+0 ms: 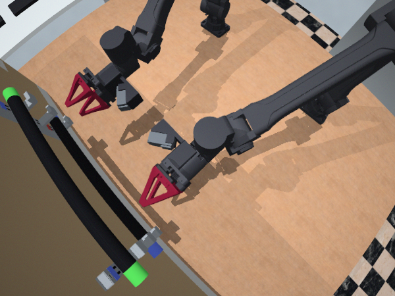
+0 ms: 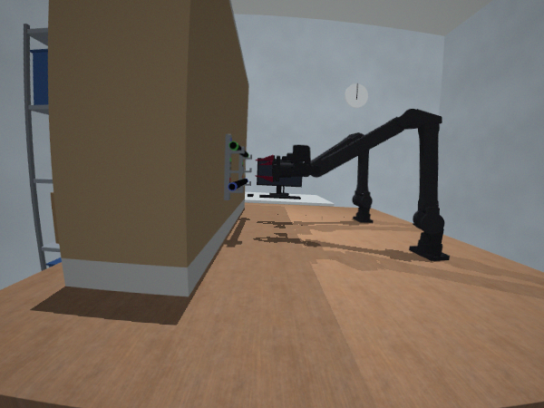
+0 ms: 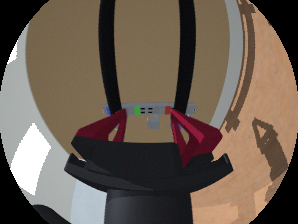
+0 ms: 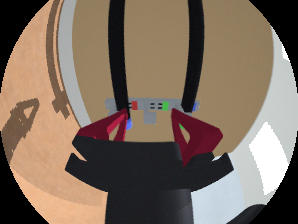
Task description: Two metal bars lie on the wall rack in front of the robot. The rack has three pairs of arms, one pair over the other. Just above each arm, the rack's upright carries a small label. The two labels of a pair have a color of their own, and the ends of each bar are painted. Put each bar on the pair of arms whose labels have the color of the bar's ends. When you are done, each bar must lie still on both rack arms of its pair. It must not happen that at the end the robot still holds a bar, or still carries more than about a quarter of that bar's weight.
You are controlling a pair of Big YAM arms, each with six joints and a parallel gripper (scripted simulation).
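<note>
The green-ended bar is 9 cm ahead of my right hand, 15 cm to the left of it and 9 cm above it. Round my right hand: brown wall (27 cm ahead, 17 cm to the left, 17 cm above); then blue-ended bar (9 cm ahead, 15 cm to the left, 6 cm below).
The green-ended bar is 150 mm to the right of my left hand, 80 mm ahead of it and 80 mm above it. Also, from my left hand: brown wall: 270 mm ahead, 160 mm above, 130 mm to the right; then blue-ended bar: 150 mm to the right, 80 mm ahead, 70 mm below.
</note>
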